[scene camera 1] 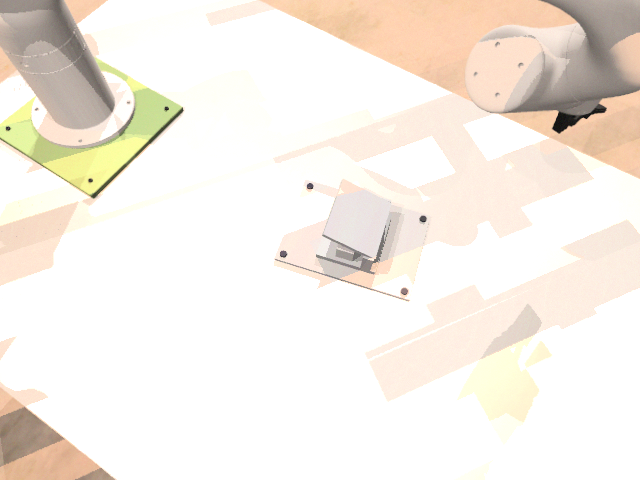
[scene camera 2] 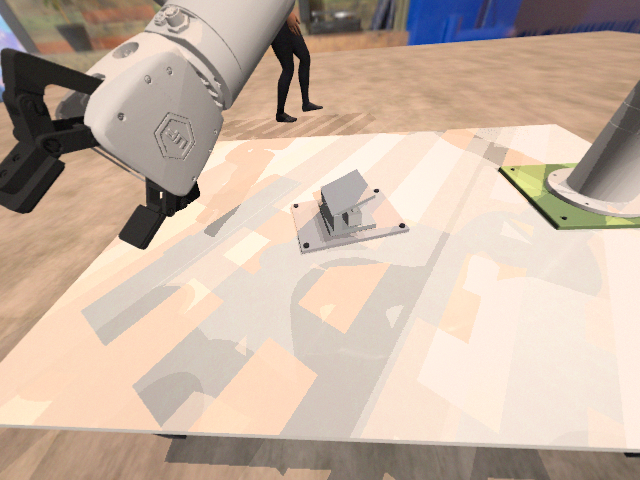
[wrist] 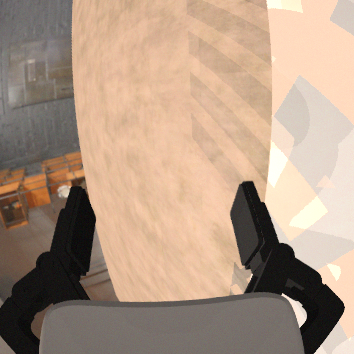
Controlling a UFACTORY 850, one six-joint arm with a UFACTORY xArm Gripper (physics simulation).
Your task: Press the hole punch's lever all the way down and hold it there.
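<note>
The grey hole punch (scene camera 1: 356, 224) (scene camera 2: 345, 198) stands on a pale square base plate (scene camera 1: 299, 258) (scene camera 2: 390, 232) with a dark bolt at each corner. Its lever (scene camera 1: 357, 219) (scene camera 2: 343, 191) is a flat grey plate that is raised and tilted, with a gap under one end. My gripper (scene camera 2: 85, 211) (wrist: 161, 199) is open, with its two black fingers wide apart and nothing between them. It is well away from the punch, high near the table's edge, to the punch's left in scene camera 2. The punch does not show in the wrist view.
The arm's base stands on a green plate (scene camera 1: 108, 173) (scene camera 2: 573, 221) on the table (scene camera 1: 206, 335) (scene camera 2: 465, 413), to one side of the punch. A person's black-clad legs (scene camera 2: 293, 67) show on the floor behind the table. The wrist view shows the floor (wrist: 150, 125) and the table's edge.
</note>
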